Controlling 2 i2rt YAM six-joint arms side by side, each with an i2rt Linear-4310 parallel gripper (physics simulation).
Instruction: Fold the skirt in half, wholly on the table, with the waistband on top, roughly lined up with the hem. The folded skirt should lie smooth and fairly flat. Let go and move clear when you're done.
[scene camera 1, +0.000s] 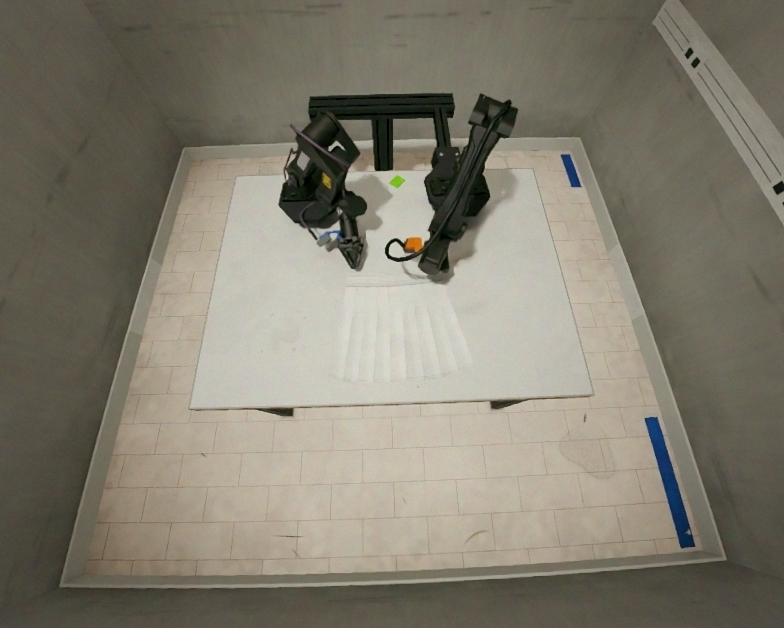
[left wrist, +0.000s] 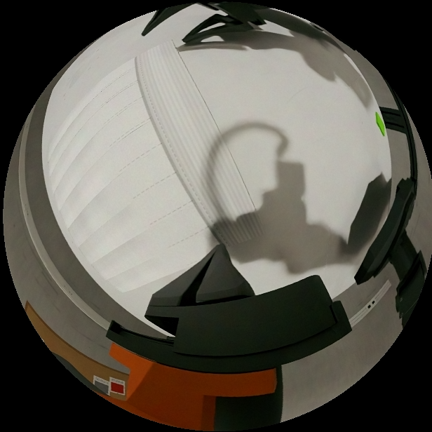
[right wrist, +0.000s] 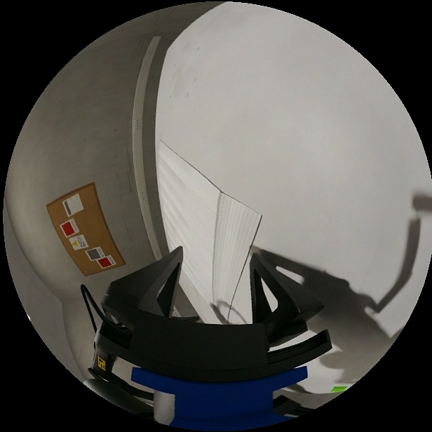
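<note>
The white pleated skirt (scene camera 1: 402, 333) (left wrist: 115, 175) (right wrist: 187, 220) lies flat and spread out on the white table (scene camera 1: 261, 327). Its ribbed waistband (scene camera 1: 379, 281) (left wrist: 185, 125) (right wrist: 237, 225) is the edge toward the arms, and the wide hem (scene camera 1: 405, 378) is toward the picture's bottom. My left gripper (left wrist: 222, 249) is shut and empty above the waistband's right end; in scene camera 1 its fingertips are hidden behind the arm. My right gripper (scene camera 1: 355, 264) (right wrist: 217, 255) is open and empty, above the table just behind the waistband's left end.
A small green square (scene camera 1: 397, 181) (left wrist: 380, 124) (right wrist: 339, 389) lies on the table between the arm bases. A black frame (scene camera 1: 379, 105) stands behind the table's back edge. The table's front edge runs a short way beyond the hem.
</note>
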